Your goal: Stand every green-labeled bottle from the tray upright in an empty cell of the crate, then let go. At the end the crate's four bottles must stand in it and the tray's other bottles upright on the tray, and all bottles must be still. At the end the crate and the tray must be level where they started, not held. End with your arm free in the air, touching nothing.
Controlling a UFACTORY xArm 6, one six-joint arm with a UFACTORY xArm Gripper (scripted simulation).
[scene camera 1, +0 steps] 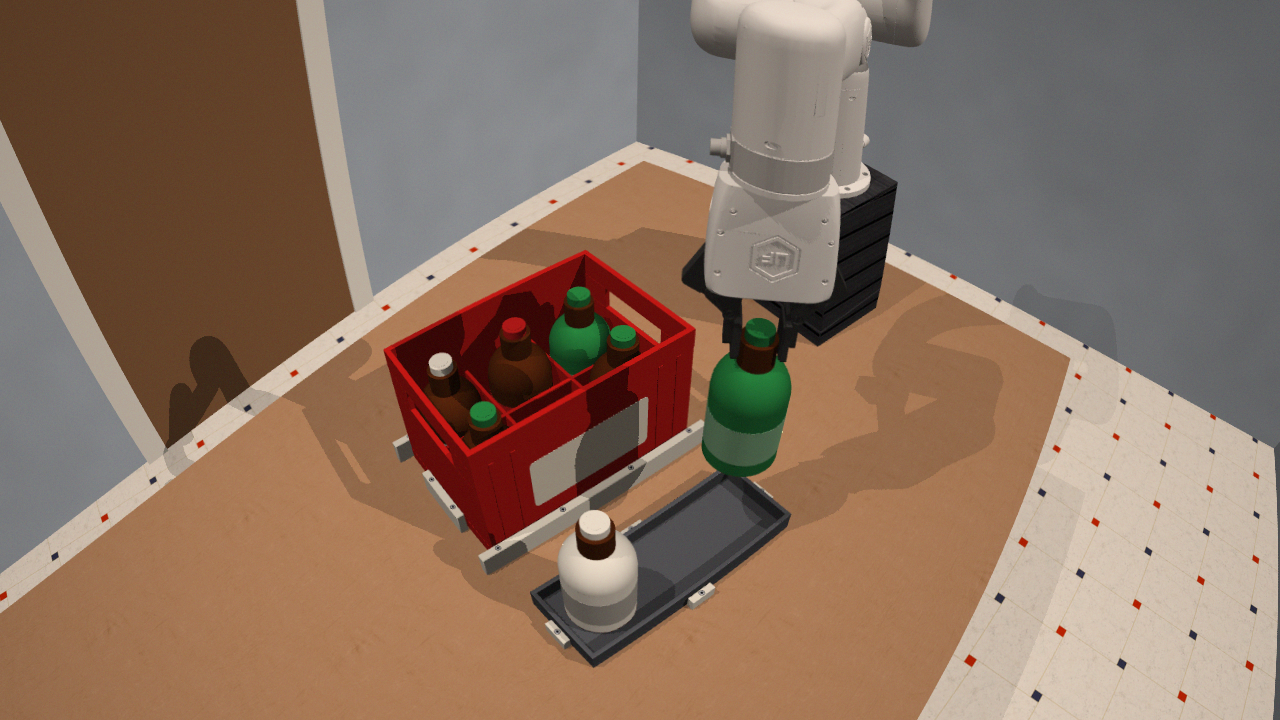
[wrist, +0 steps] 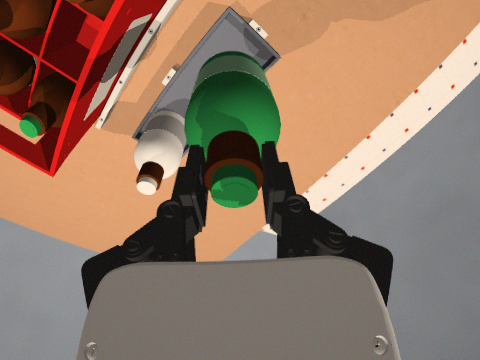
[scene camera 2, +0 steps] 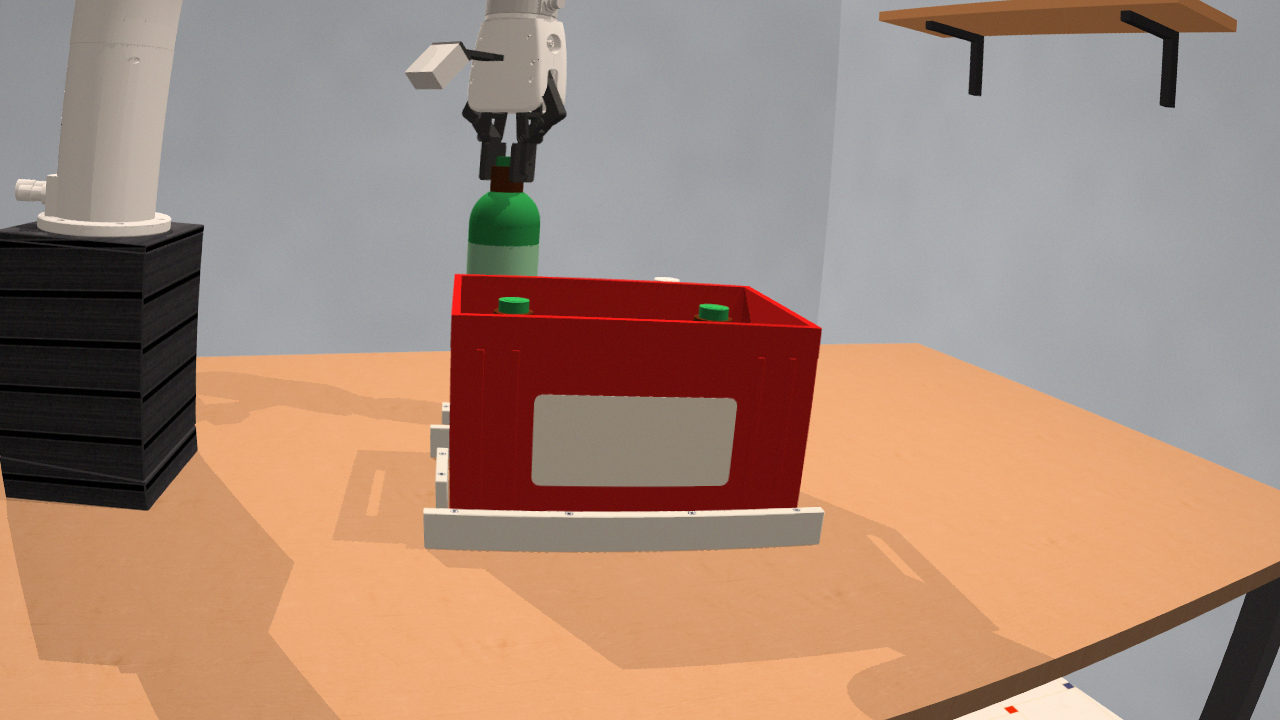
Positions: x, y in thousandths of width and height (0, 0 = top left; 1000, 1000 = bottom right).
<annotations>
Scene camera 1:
gripper: 592, 485
green-labeled bottle: 585, 553
white-labeled bottle: 468, 787
dark tray: 529, 759
green-labeled bottle: 452, 470
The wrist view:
gripper: 486, 449
green-labeled bottle: 484, 310
red crate: 141, 118
white-labeled bottle: 330, 426
dark tray: 482, 99
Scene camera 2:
gripper: 395, 252
green-labeled bottle: 394, 316
</annotations>
